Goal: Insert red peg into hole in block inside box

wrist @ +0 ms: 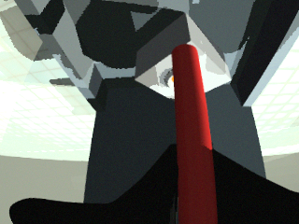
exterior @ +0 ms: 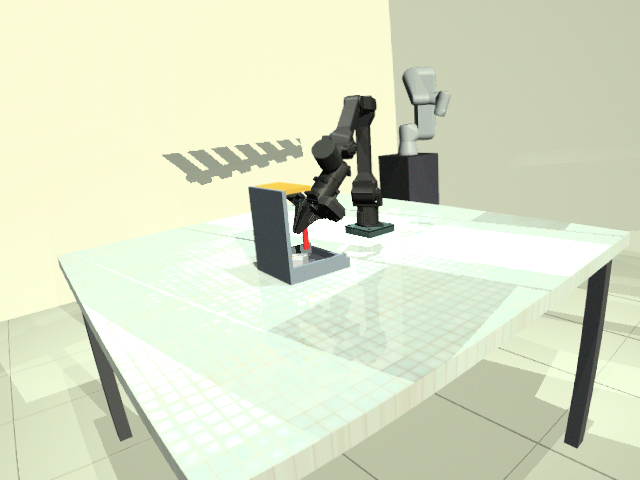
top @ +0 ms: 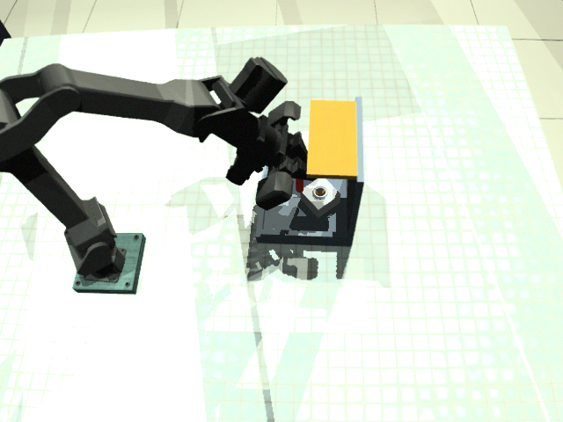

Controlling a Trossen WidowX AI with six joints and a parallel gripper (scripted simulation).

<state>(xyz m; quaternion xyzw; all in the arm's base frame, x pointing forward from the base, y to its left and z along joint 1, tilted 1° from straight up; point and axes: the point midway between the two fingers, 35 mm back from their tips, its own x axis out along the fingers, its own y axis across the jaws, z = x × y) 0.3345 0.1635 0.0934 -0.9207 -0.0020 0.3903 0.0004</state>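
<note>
Right now the back wall is 6 cm ahead of my gripper tip and 2 cm above it. The rest, counted from my gripper tip: roof (2 cm ahead, 11 cm above); then red peg (3 cm behind, 1 cm below).
</note>
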